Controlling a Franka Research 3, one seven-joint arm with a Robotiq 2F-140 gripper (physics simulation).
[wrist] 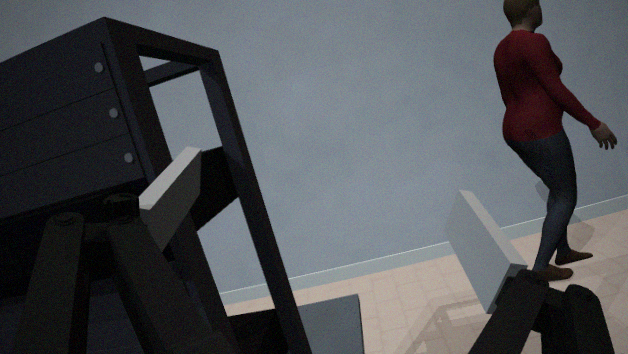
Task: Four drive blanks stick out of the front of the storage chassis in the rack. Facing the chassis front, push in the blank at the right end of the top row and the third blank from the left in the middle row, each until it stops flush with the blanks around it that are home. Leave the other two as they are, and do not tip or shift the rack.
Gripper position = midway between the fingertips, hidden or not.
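Observation:
The robot's scene shows the gripper (328, 191) together with a dark rack (86, 127).

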